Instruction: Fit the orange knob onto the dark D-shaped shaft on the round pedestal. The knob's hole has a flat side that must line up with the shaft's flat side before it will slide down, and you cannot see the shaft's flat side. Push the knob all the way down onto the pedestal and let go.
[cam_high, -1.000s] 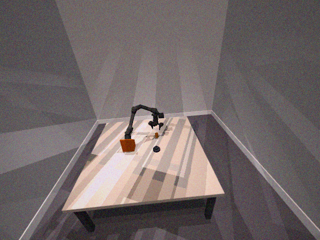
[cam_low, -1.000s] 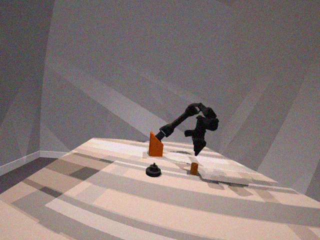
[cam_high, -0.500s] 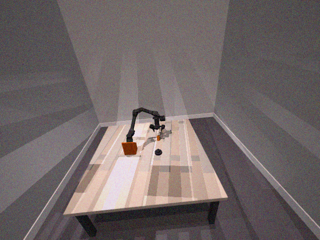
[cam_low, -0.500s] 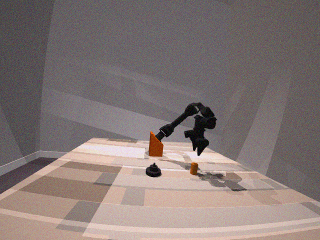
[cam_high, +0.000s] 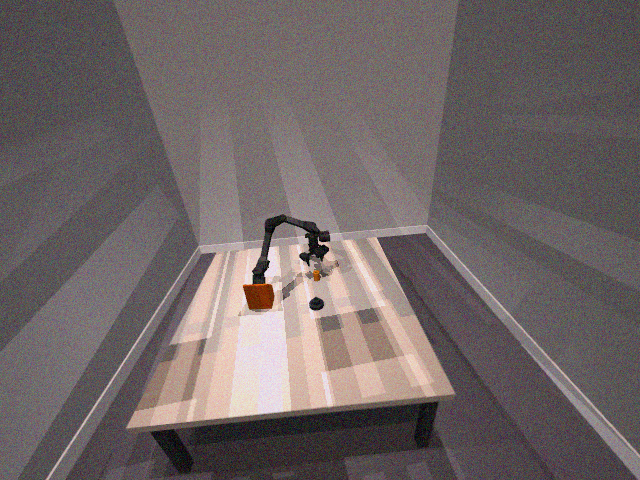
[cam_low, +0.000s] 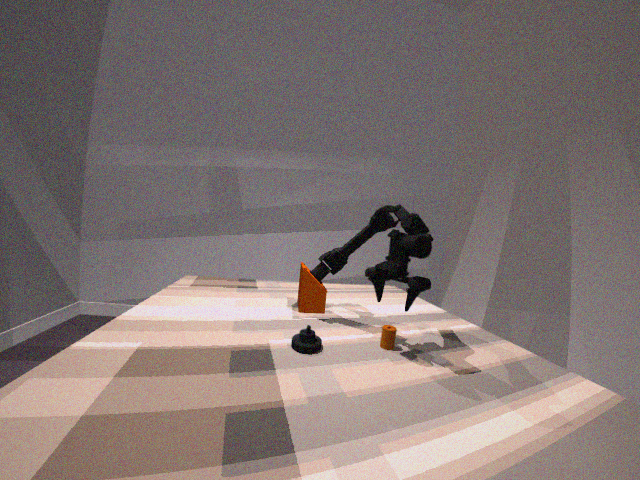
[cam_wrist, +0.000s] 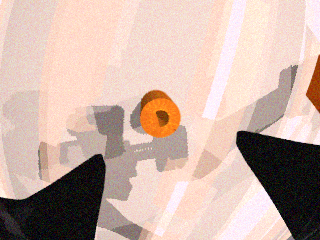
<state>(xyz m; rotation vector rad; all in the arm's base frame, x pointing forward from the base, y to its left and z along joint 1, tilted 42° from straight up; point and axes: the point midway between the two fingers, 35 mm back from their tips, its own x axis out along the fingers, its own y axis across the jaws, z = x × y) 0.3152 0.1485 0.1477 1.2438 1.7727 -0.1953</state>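
Now: gripper tip 10 cm above the orange knob. The rest, counted from my gripper tip: pedestal 2 cm ahead, 24 cm to the right, 9 cm below.
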